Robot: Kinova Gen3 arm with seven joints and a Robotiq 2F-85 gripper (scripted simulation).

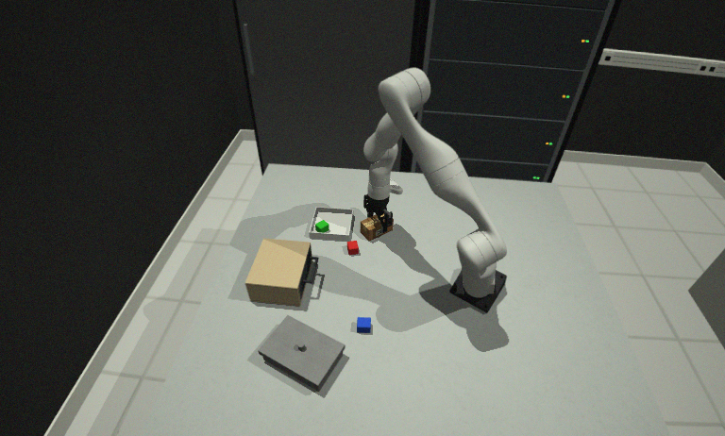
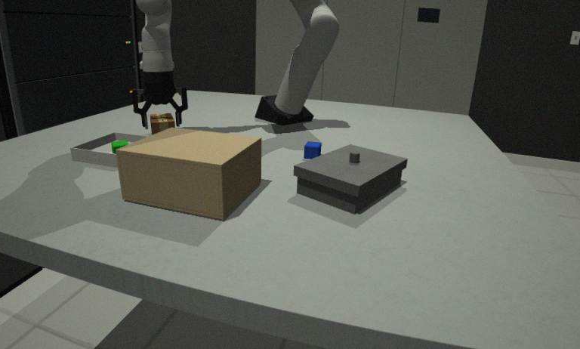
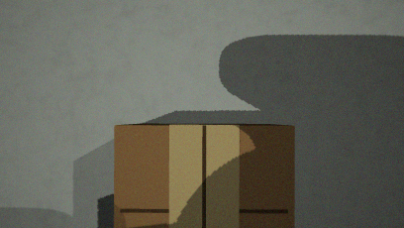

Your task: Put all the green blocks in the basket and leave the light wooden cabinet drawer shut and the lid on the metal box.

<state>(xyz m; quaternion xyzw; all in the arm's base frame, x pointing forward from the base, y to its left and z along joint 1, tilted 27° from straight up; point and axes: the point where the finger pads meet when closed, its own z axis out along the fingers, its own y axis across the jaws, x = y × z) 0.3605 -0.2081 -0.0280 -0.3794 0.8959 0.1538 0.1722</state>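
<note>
The small cardboard box lies right at my hand. Round my hand: basket: 17 cm ahead, 2 cm to the left, 2 cm below; cabinet drawer: 22 cm ahead, 30 cm to the left; red block: 6 cm ahead, 12 cm to the left, 2 cm below.
</note>
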